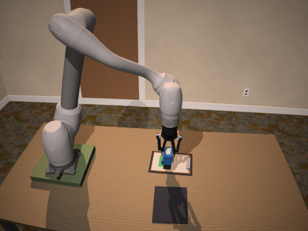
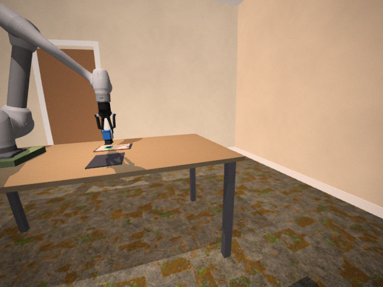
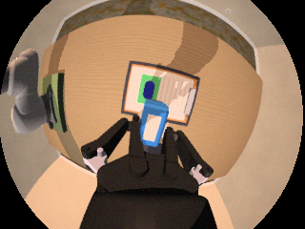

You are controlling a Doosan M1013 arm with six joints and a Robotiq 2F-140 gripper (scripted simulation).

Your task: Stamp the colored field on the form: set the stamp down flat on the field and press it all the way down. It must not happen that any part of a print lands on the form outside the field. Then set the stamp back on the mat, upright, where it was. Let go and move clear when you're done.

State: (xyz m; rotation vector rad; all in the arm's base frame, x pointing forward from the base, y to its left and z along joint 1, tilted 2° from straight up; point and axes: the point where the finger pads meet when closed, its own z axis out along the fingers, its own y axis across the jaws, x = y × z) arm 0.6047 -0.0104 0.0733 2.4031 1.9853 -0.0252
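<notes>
The mat is 250 mm to the right of my hand and 110 mm below it. The rest, counted from my hand: blue stamp (20 mm below).
</notes>
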